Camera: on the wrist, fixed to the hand. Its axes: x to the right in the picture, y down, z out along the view.
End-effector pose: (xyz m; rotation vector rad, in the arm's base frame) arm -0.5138 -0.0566 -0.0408 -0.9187 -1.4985 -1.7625
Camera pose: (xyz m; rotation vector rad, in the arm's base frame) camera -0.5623 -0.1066 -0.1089 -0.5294 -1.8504 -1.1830
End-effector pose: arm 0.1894 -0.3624 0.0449 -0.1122 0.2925 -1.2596
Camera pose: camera 0.1002 -0.3519 0.0073 0.4618 -0.0604 -1.3110
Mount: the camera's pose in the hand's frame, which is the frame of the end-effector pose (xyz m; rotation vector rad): -0.0286 -0.0698 -0.0616 0.6266 0.0602 -0.0069
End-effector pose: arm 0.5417 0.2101 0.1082 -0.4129 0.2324 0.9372
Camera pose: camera 0.5814 0.1256 0.0803 0.1366 0.5588 0.7965
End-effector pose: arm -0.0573 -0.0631 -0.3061 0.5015 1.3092 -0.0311
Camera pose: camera -0.1424 -0.1100 -0.3133 1.0347 1.3509 -0.4451
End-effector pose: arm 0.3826 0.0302 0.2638 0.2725 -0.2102 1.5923
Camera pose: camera 0.4504 0.0243 0.1941 0.7045 0.3462 1.6238
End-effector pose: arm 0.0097 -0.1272 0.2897 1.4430 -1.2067 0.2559
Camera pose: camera 0.0793 -0.0761 0.2446 1.9558 -1.1196 0.7147
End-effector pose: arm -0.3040 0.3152 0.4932 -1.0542 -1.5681 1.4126
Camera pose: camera -0.2424 0.3079 0.5683 -0.6973 -0.9724 1.6908
